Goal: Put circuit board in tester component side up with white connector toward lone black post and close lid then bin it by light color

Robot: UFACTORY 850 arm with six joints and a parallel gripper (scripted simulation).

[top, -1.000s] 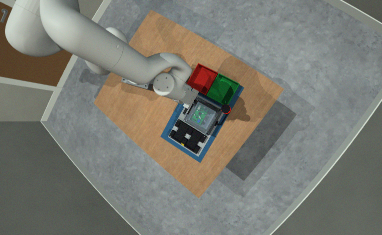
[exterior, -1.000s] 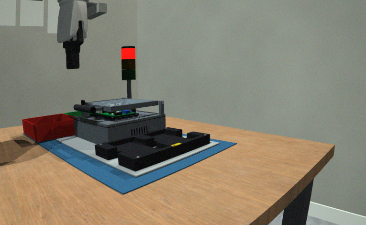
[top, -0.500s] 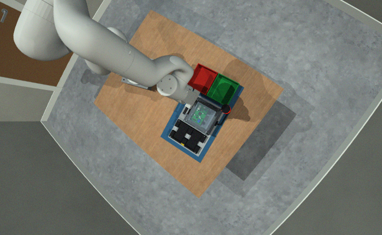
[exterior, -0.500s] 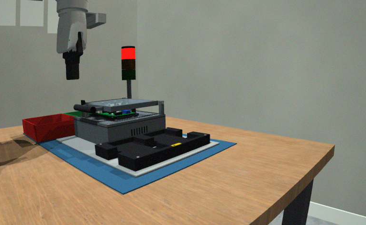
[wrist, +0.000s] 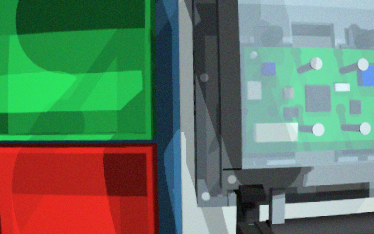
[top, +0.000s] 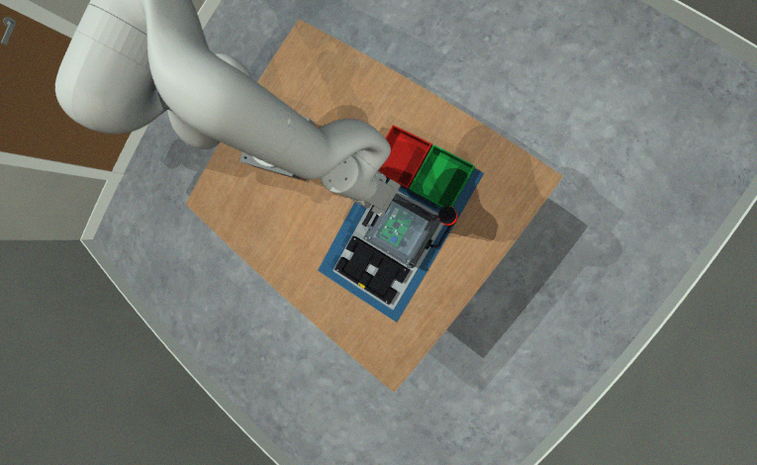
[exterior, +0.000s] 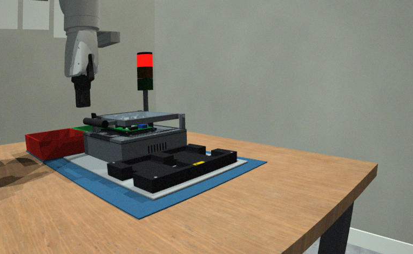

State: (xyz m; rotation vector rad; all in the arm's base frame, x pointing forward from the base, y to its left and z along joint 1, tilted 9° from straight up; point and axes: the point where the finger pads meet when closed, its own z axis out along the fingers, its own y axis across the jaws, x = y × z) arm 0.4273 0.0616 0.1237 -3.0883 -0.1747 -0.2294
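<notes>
Now: the black hook 5 cm below my hand and 2 cm ahead of it. The rest, counted from my hand: see-through lid: 9 cm ahead, 5 cm to the right, 5 cm below; then green circuit board: 9 cm ahead, 7 cm below, 5 cm to the right; then red bin: 13 cm to the left, 13 cm below, 4 cm behind.
</notes>
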